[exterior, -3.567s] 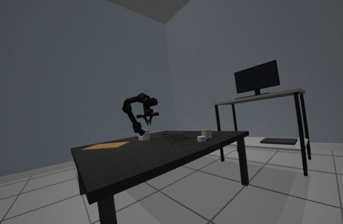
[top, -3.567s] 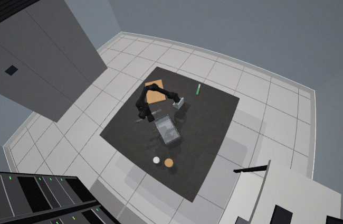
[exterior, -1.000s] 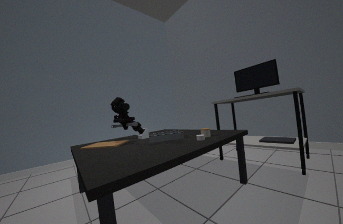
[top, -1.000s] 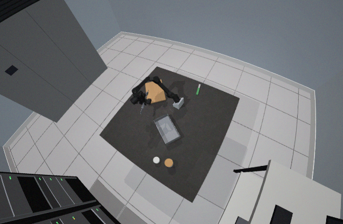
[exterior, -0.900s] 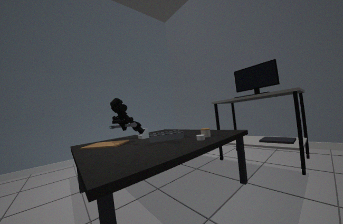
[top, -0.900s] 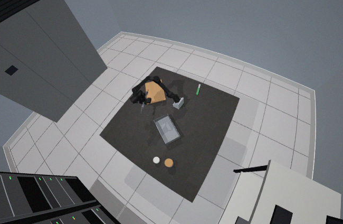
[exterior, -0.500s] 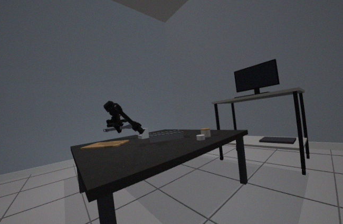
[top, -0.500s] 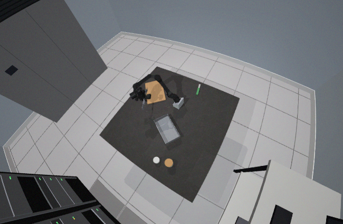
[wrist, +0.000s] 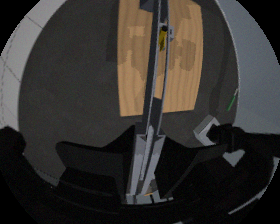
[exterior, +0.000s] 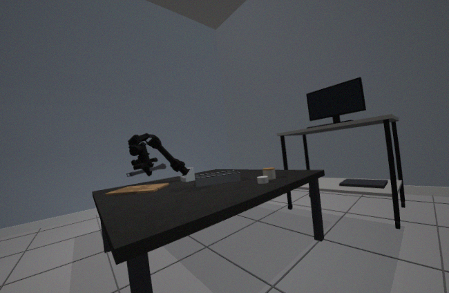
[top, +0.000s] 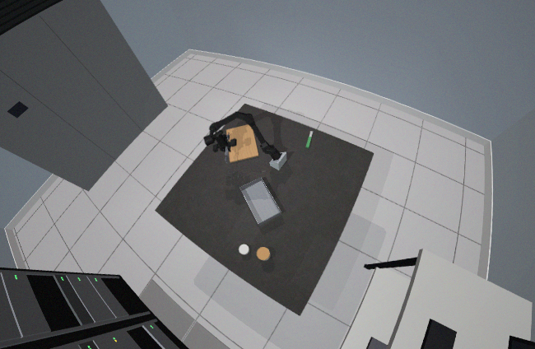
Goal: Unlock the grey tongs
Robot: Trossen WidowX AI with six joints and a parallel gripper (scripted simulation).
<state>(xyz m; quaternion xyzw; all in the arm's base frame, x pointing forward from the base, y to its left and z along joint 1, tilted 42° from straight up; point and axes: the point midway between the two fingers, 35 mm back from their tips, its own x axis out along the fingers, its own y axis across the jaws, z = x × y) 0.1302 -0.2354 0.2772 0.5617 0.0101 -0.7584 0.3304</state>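
My gripper tip is 180 mm past the wooden board, 100 mm above it and 20 mm to the left of it. From my gripper tip the other things lie so: yellow slider: 70 mm behind, 50 mm to the right, 30 mm above; then white puck: 570 mm ahead, 440 mm to the left, 90 mm below; then roasting tin: 380 mm to the left, 230 mm ahead, 80 mm below.
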